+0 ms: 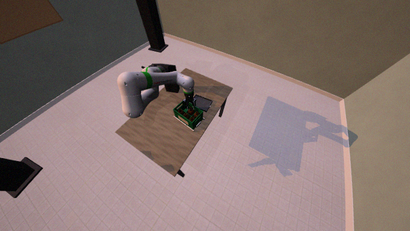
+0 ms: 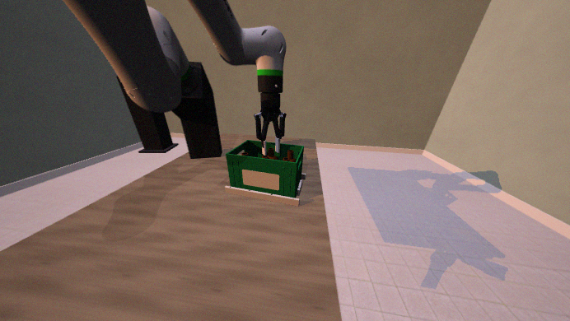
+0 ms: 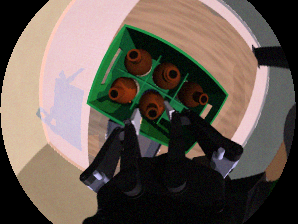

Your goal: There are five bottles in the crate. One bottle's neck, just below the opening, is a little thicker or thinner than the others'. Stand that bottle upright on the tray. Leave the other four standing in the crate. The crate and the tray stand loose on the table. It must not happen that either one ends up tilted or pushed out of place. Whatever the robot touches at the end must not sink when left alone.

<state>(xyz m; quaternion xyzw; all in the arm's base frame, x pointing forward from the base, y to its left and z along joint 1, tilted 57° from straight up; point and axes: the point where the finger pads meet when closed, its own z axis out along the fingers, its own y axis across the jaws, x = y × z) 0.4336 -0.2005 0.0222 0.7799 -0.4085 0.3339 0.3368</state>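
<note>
Right now the green crate is 9 cm below my hand, 4 cm to the right of it and 1 cm behind it. The rest, counted from my hand: brown bottle: 9 cm to the right, 8 cm below, 2 cm behind; then dark tray: 23 cm to the left, 16 cm below, 4 cm ahead.
</note>
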